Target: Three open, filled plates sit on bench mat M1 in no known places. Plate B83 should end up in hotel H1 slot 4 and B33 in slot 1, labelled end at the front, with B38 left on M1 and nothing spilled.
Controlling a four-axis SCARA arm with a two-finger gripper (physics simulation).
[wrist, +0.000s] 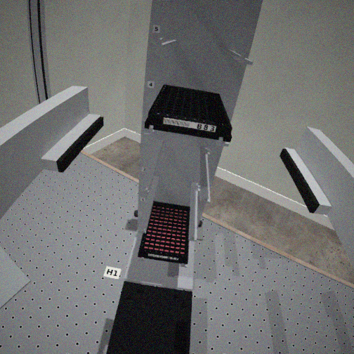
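Note:
Plate B83 (189,107) is black and sits level in hotel H1 (200,30) beside the number 4. Its label B83 faces the camera at its near end. Its wells look dark from this low angle, so their filling cannot be seen. A second black plate (167,230) with pink-filled wells lies low in the hotel, at the lowest level seen; the label at its near end is too small to read. My gripper (196,120) is open and empty, its fingers wide apart, backed off in front of B83. Mat M1 and a third plate do not show.
Thin side rails stick out from the hotel's back panel, with a number 5 above B83. An H1 tag (112,273) lies left of the base. A black block (150,320) stands at the bottom. The perforated bench (60,240) ends at a wooden edge before the walls.

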